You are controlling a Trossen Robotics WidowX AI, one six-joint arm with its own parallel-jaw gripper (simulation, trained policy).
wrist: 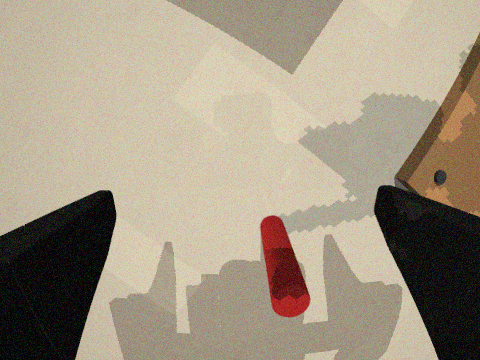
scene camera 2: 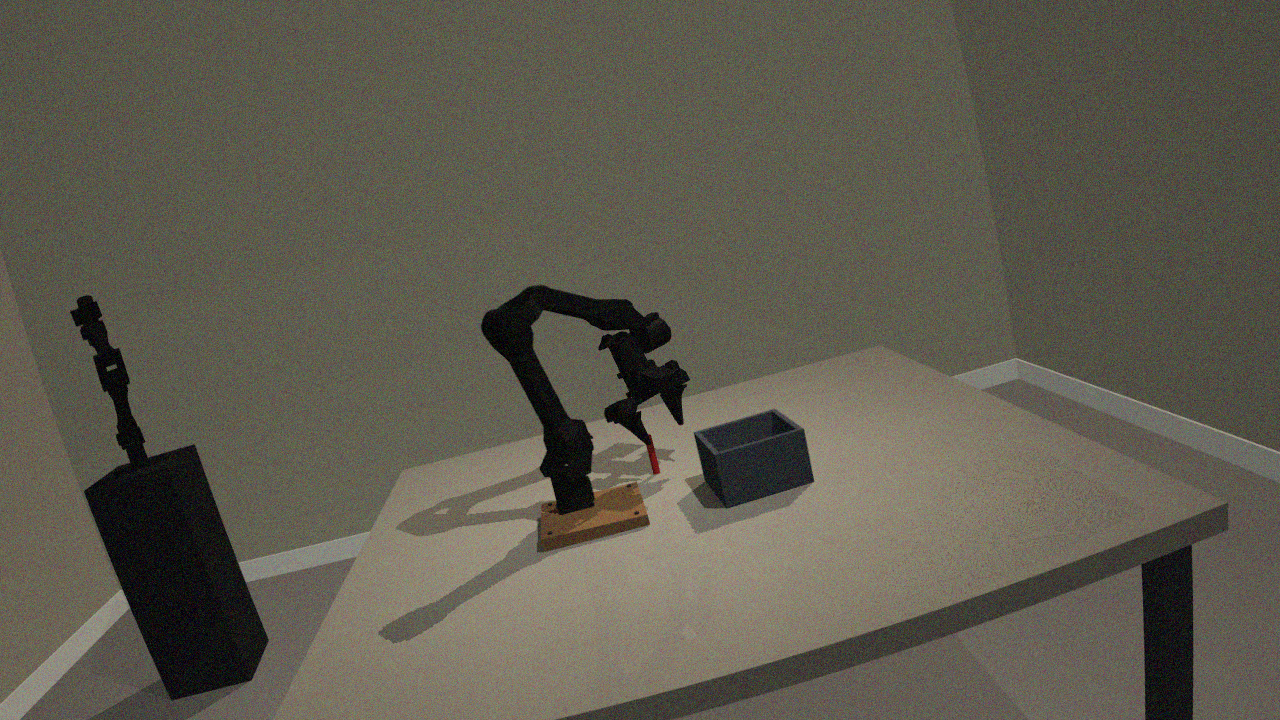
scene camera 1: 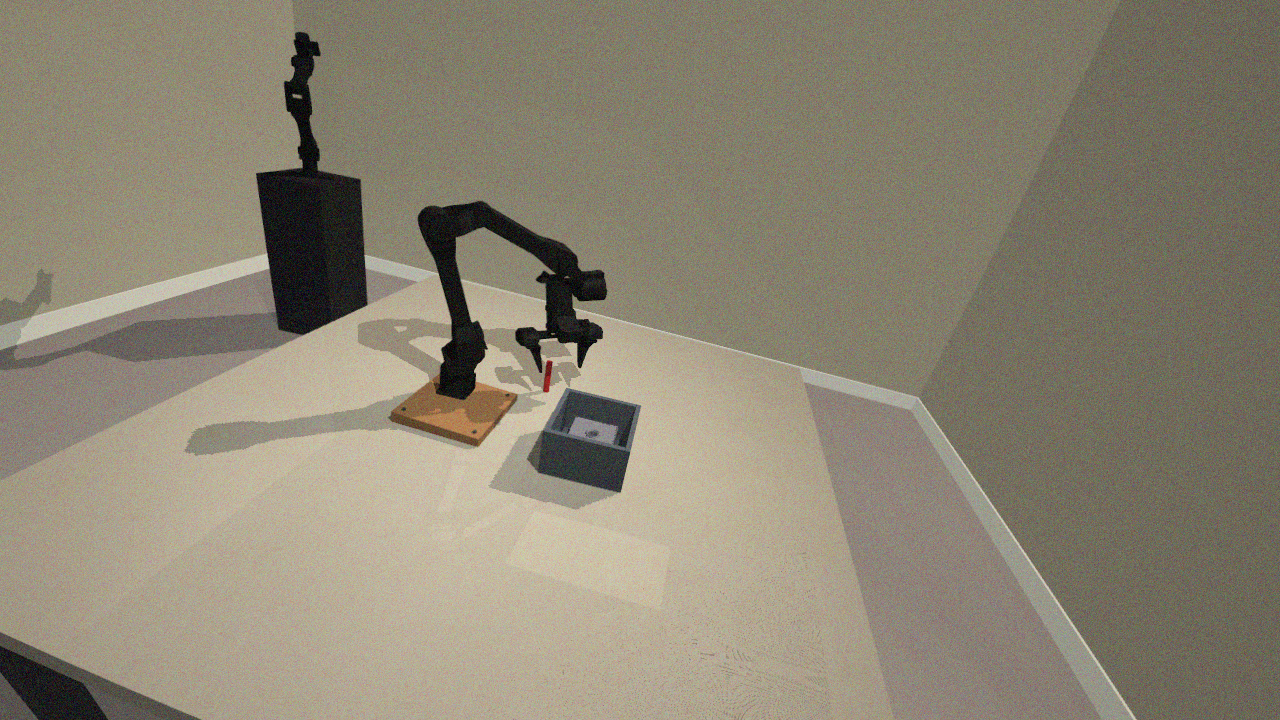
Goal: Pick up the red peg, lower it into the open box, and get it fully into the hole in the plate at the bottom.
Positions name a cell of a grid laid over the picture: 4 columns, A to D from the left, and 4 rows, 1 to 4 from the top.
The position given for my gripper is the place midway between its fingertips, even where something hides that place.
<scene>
I see my gripper (scene camera 2: C3), a red peg (wrist: C4) and a plate (scene camera 1: B3).
My gripper shows as well in the wrist view (wrist: C3) and in scene camera 1 (scene camera 1: B3). The wrist view does not show the plate: it is out of frame. Scene camera 2 does not show the plate, which is hidden by a grey box.
</scene>
